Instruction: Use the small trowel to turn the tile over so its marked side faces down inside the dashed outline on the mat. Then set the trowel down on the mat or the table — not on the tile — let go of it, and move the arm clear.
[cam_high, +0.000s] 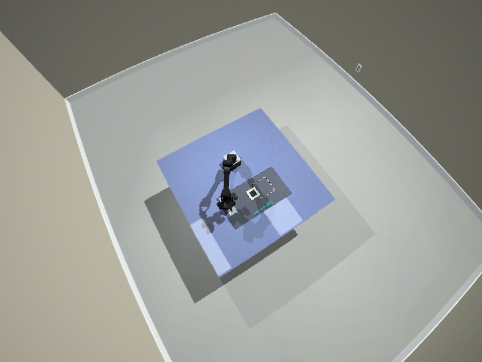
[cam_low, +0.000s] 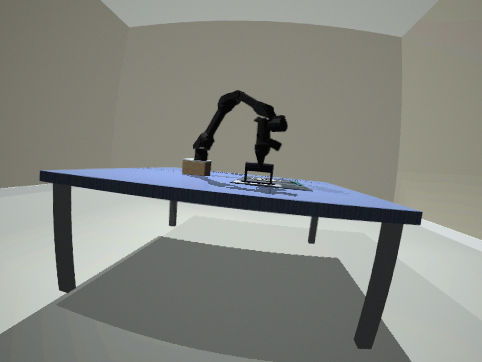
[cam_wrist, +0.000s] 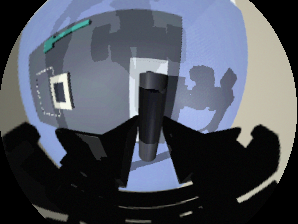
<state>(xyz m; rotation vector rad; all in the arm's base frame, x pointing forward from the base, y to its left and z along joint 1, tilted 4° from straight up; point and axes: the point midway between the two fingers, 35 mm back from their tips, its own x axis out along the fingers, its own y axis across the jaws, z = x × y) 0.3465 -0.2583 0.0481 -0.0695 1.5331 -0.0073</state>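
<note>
Now: gripper tip 20 mm short of the small trowel and 30 mm above it. From my gripper tip the other things lie so: dark mat 50 mm ahead, 260 mm to the left, 90 mm below; then teal trowel 190 mm ahead, 280 mm to the left, 60 mm below; then white tile 30 mm ahead, 260 mm to the left, 60 mm below.
</note>
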